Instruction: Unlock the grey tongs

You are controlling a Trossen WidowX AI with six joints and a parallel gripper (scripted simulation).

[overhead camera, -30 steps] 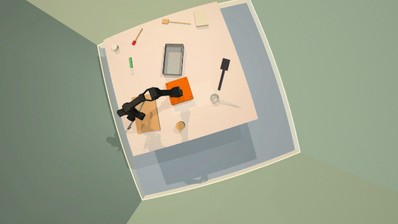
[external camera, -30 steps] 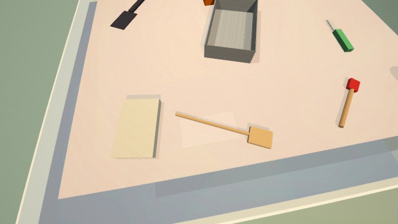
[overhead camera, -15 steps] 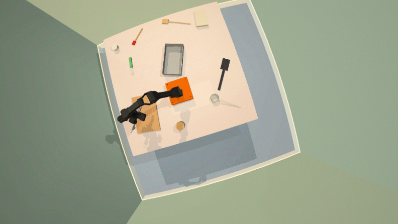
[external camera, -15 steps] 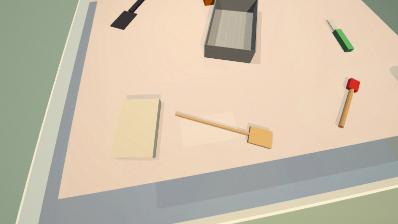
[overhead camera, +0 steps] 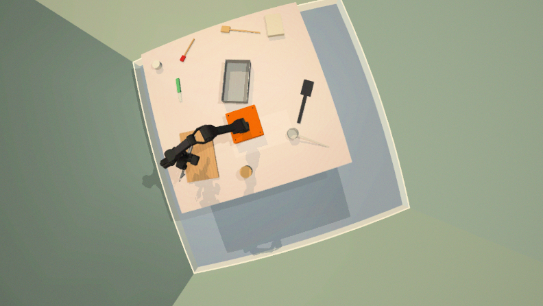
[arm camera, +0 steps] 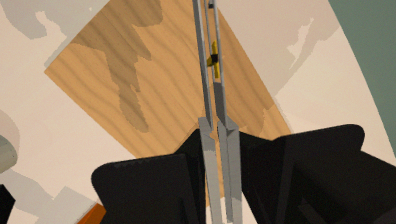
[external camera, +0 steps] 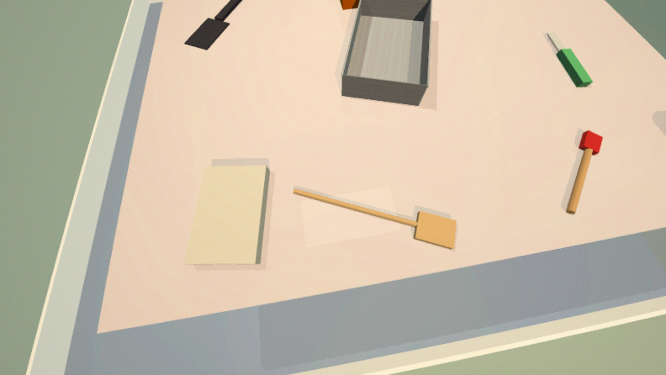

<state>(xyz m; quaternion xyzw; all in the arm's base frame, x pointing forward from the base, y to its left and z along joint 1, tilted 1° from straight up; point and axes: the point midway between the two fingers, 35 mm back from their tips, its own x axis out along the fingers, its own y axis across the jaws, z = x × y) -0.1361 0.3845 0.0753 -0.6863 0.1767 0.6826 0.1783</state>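
Right now the wooden board is 2 cm to the right of my gripper tip and 9 cm below it. The rest, counted from my gripper tip: green-handled tool 50 cm ahead, 7 cm to the left, 9 cm below; then roasting tin 47 cm ahead, 37 cm to the right, 7 cm below; then black spatula 28 cm ahead, 83 cm to the right, 10 cm below.
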